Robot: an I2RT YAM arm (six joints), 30 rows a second.
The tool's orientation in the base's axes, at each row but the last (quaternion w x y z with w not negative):
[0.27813, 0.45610, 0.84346, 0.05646]
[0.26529, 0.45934, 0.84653, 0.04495]
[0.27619, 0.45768, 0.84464, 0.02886]
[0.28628, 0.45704, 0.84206, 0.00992]
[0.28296, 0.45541, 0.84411, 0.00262]
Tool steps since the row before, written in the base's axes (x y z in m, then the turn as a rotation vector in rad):
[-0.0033, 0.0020, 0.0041, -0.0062, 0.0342, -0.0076]
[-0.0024, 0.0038, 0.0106, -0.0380, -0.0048, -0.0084]
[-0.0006, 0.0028, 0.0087, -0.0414, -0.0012, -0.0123]
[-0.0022, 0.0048, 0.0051, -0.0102, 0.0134, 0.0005]
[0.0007, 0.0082, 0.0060, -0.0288, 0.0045, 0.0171]
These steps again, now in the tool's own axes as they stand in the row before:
[0.0013, 0.0002, -0.0055, 0.0332, 0.0125, -0.0023]
[-0.0002, 0.0038, -0.0109, 0.0162, -0.0341, -0.0106]
[-0.0014, 0.0038, -0.0082, 0.0222, -0.0358, -0.0098]
[0.0022, 0.0025, -0.0065, 0.0144, 0.0001, -0.0087]
[0.0032, 0.0069, -0.0068, 0.0076, -0.0150, -0.0293]

